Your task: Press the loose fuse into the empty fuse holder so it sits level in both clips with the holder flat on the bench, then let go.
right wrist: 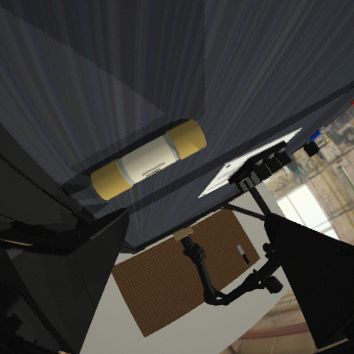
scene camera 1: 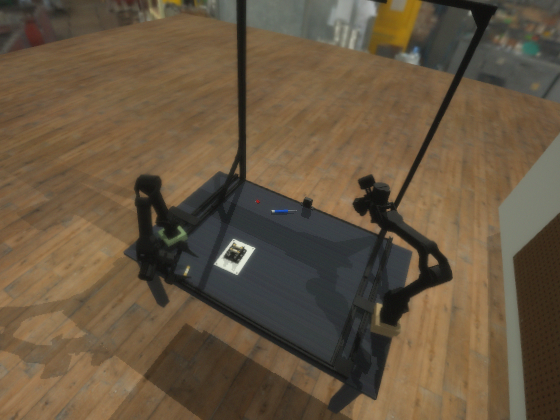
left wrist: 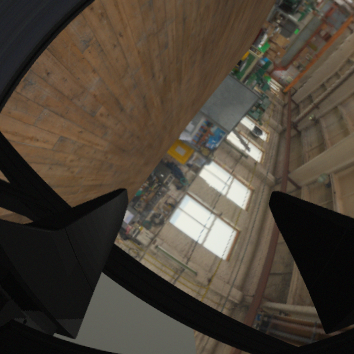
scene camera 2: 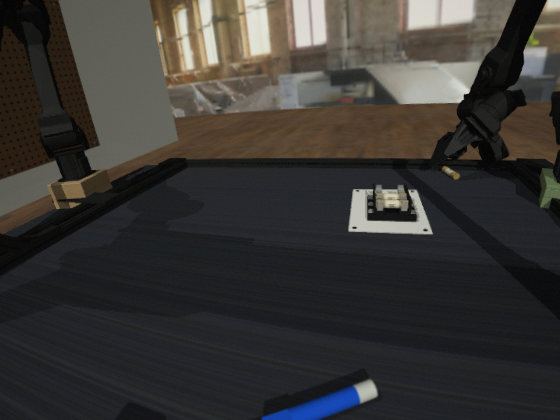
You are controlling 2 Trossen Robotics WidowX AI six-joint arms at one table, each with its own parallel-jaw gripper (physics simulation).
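Places are measured from the left arm's base along level axes (x ahead, y left, z up), in metres.
Pixels of known places: left gripper, fingertip midpoint: [scene camera 1: 369, 187] [left wrist: 200, 197]; right gripper, fingertip midpoint: [right wrist: 198, 218] [scene camera 1: 194, 267] [scene camera 2: 436, 161]; left arm's base, link origin: [right wrist: 183, 236] [scene camera 1: 388, 317] [scene camera 2: 77, 176]; right arm's base, link origin: [scene camera 1: 172, 232].
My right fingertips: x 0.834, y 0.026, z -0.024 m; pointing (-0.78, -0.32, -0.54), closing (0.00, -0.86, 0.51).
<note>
For each thing: its middle in the pictures, then the offset to it from my right fingertips.
- loose fuse, body centre: [right wrist: 148, 158] [scene camera 2: 450, 172] [scene camera 1: 186, 271] 0.038 m ahead, 0.014 m left, 0.032 m down
- blue screwdriver, body centre: [right wrist: 313, 136] [scene camera 1: 284, 211] 0.271 m back, 0.510 m right, 0.032 m down
- small red object, body centre: [scene camera 1: 257, 201] 0.103 m back, 0.531 m right, 0.036 m down
The loose fuse [scene camera 1: 187, 270] [scene camera 2: 450, 173] [right wrist: 150, 160], cream with gold end caps, lies on the bench near its edge. The black fuse holder [scene camera 1: 235, 252] [scene camera 2: 391, 216] sits on a white plate [scene camera 1: 229, 268] [scene camera 2: 390, 228] [right wrist: 215, 180], flat on the bench. Cream fuses sit in its nearer clips in scene camera 2; its farthest clips there stand with no fuse visible between them. My right gripper [scene camera 1: 185, 265] [scene camera 2: 466, 159] [right wrist: 198, 218] is open, low beside the loose fuse, not holding it. My left gripper [scene camera 1: 358, 206] [left wrist: 200, 197] is open and empty, raised high, away from both.
A blue screwdriver [scene camera 1: 281, 211] [scene camera 2: 320, 404] lies on the far side of the bench in scene camera 1, between a small red object [scene camera 1: 257, 201] and a small black block [scene camera 1: 307, 202]. Dark frame posts [scene camera 1: 242, 100] rise at the bench's sides.
</note>
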